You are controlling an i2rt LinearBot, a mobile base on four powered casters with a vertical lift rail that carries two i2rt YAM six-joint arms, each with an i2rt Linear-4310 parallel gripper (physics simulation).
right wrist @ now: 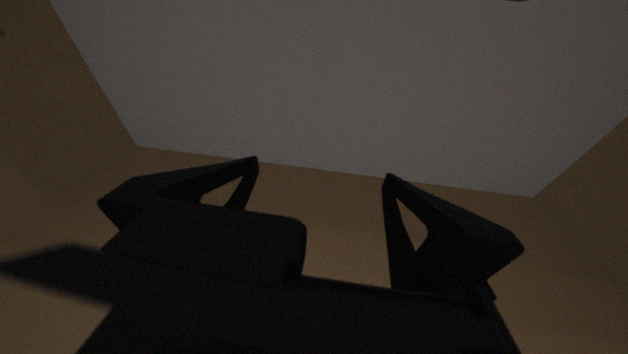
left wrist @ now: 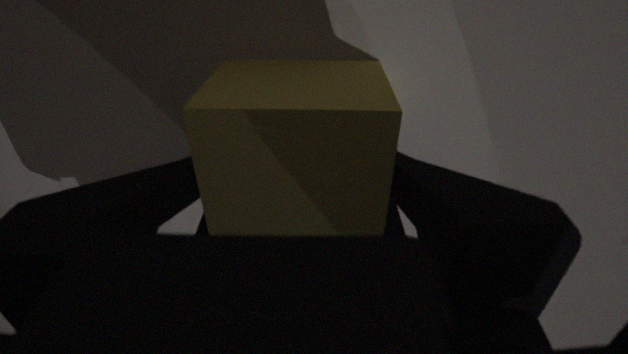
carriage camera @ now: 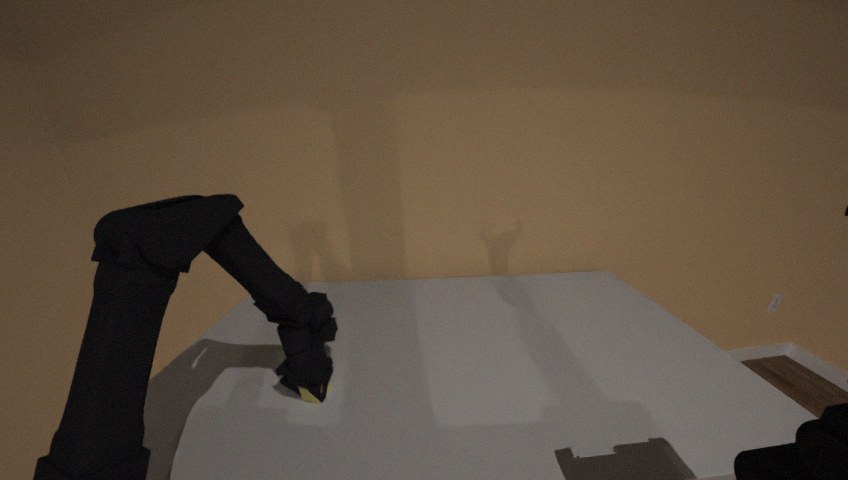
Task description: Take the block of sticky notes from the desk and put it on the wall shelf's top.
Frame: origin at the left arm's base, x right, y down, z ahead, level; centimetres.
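Seen in the pictures: left gripper, fingertip midpoint: [left wrist: 302, 160] [carriage camera: 314, 397]; right gripper, fingertip midpoint: [right wrist: 320, 171].
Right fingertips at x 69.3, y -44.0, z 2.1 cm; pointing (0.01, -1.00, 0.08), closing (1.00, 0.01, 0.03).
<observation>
A point is followed by its place in that frame.
The yellow block of sticky notes [carriage camera: 310, 395] {x 7.6, y 8.7, z 30.8 cm} [left wrist: 295, 172] {x 8.0, y 7.0, z 33.9 cm} is at the near left part of the white desk [carriage camera: 487, 368] {x 48.3, y 10.9, z 39.9 cm} [left wrist: 565, 100] {x 16.8, y 10.9, z 32.2 cm} [right wrist: 350, 90]. My left gripper [carriage camera: 313, 392] {x 7.4, y 10.8, z 32.0 cm} [left wrist: 302, 160] {x 7.4, y 10.8, z 32.0 cm} points down and is shut on the block, with one finger against each side. Whether the block's underside touches the desk cannot be told. My right gripper [right wrist: 320, 171] {x 69.3, y -44.0, z 2.1 cm} is open and empty, with the desk's edge and the tan wall beyond its fingertips. The wall shelf does not show in these views.
A tan wall [carriage camera: 535, 178] {x 78.1, y -28.4, z 96.4 cm} rises behind the desk. A white wall outlet [carriage camera: 775, 302] {x 228.0, y 42.6, z 101.6 cm} and a patch of wooden floor [carriage camera: 797, 380] {x 238.4, y 82.8, z 83.1 cm} show at the right. Part of my right arm [carriage camera: 797, 449] {x 65.9, y -16.9, z 2.2 cm} is at the lower right. Arm shadows fall across the desk and wall.
</observation>
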